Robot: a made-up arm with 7 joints.
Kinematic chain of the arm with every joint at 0, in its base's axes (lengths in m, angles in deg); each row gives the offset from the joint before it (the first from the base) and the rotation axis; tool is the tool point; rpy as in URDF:
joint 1: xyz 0 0 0.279 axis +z
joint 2: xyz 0 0 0 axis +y
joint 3: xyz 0 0 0.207 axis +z
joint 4: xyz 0.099 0 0 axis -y
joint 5: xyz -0.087 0 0.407 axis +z
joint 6: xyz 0 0 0 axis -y
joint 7: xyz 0.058 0 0 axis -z
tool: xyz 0 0 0 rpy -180 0 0
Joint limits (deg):
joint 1: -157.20..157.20
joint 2: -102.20..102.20
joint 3: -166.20..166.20
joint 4: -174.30..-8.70
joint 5: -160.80..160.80
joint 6: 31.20..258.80
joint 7: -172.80..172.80
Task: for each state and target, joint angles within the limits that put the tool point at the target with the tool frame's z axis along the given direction. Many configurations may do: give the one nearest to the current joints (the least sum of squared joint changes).
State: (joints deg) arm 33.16 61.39 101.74 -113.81 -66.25 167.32 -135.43
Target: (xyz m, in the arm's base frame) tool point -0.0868 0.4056 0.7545 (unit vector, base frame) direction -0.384 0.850 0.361
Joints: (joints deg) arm 22.73 39.10 113.64 -73.32 -81.92 171.47 -135.43
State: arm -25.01 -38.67 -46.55 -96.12 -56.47 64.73 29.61
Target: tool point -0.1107 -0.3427 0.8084 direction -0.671 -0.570 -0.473
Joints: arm -33.01 -44.84 -39.08 -88.28 -80.62 97.43 29.61
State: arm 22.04 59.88 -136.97 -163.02 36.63 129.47 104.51
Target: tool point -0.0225 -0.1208 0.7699 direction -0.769 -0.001 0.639
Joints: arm -18.86 86.27 -162.74 -129.73 29.99 175.98 104.51
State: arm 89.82 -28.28 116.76 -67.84 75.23 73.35 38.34
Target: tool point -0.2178 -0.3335 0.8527 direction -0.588 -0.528 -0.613
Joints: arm 87.00 -30.61 91.26 -22.94 51.25 90.03 38.34
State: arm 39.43 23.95 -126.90 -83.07 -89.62 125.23 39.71
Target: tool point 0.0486 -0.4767 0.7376 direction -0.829 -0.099 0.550
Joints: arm 26.74 12.99 -123.11 -74.54 -107.32 109.51 39.71
